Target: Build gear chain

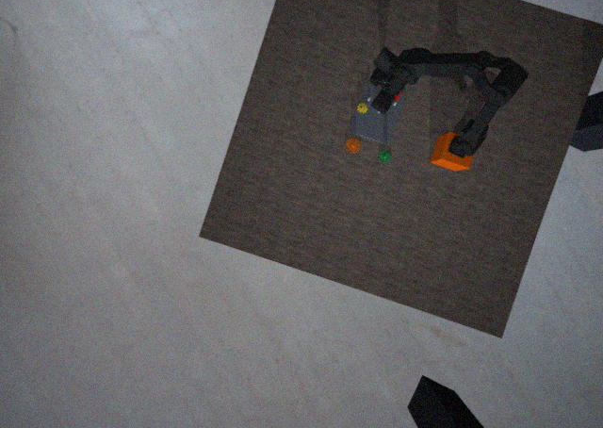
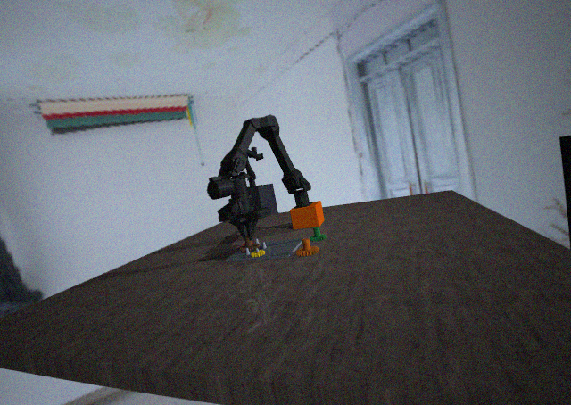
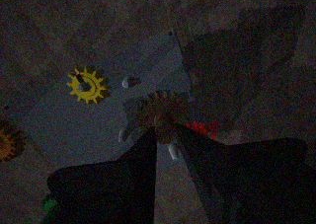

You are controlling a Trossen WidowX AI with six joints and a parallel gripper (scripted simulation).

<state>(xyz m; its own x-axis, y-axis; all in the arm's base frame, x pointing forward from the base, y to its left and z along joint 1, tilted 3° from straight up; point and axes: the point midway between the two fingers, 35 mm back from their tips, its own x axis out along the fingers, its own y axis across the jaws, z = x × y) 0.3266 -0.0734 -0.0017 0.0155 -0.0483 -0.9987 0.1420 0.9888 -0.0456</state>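
The brown gear lies 1 cm below my gripper tip. From my gripper tip the other things lie so: red gear: 4 cm behind, 3 cm to the right, 2 cm below; then yellow gear: 6 cm ahead, 7 cm to the left, 2 cm below; then orange gear: 3 cm ahead, 22 cm to the left, 2 cm below.
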